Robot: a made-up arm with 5 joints.
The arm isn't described. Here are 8 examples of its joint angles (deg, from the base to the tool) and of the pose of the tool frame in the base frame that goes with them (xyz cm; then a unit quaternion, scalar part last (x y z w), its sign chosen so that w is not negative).
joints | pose
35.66 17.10 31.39 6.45 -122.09 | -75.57 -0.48 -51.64 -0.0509 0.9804 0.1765 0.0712
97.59 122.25 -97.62 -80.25 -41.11 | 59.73 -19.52 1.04 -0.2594 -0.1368 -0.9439 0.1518
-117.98 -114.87 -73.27 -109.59 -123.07 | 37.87 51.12 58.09 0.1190 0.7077 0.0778 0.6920
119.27 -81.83 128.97 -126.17 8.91 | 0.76 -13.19 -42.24 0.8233 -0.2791 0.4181 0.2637
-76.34 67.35 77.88 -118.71 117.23 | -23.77 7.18 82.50 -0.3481 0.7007 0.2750 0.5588
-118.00 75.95 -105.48 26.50 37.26 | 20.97 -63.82 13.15 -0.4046 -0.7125 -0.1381 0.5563
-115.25 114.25 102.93 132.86 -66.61 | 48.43 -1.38 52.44 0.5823 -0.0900 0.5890 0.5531
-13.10 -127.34 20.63 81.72 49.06 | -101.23 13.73 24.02 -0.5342 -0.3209 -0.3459 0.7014
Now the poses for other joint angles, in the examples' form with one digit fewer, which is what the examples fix.
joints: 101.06 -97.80 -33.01 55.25 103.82
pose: 16.0 61.1 -57.1 0.627 -0.158 -0.606 0.463
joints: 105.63 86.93 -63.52 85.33 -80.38
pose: -18.1 -57.2 -49.6 0.200 -0.734 -0.111 0.640
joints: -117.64 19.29 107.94 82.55 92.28
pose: 1.6 19.0 76.0 0.479 0.473 -0.604 0.427
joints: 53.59 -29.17 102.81 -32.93 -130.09
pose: -7.1 -37.3 -17.9 0.064 0.501 -0.509 0.697
